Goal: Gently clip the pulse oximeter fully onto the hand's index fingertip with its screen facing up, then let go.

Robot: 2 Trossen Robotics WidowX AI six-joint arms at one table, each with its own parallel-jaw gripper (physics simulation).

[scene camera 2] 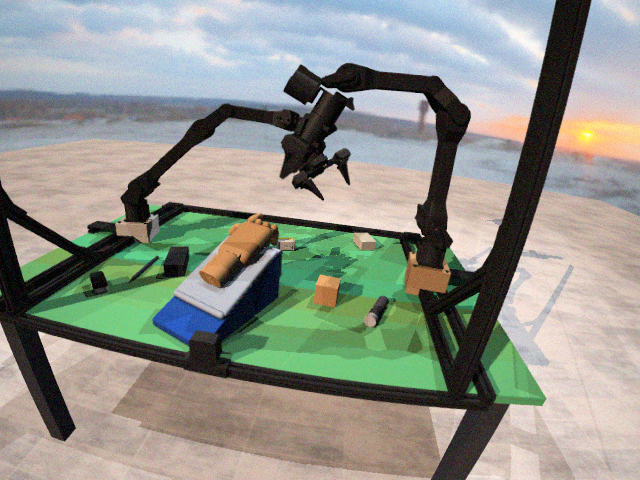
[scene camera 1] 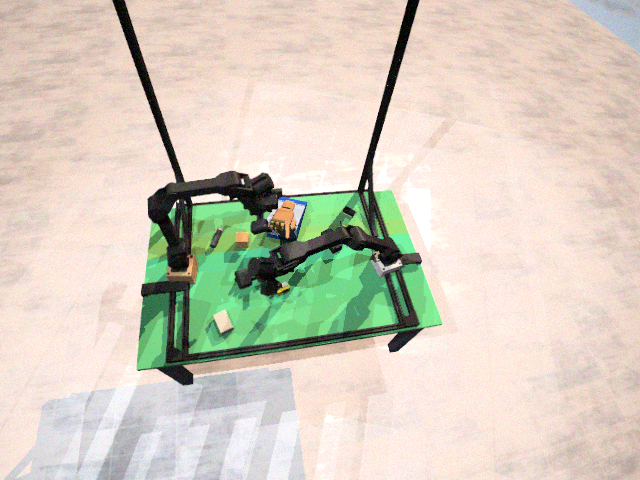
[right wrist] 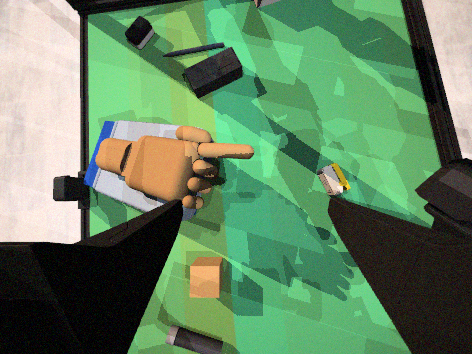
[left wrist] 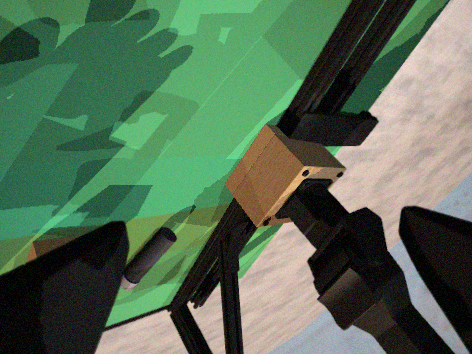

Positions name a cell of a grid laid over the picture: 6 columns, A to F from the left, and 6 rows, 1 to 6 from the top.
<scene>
my right gripper: scene camera 2 C3; scene camera 1 C3; right wrist D4; not seen in the left wrist view (out of frame)
</scene>
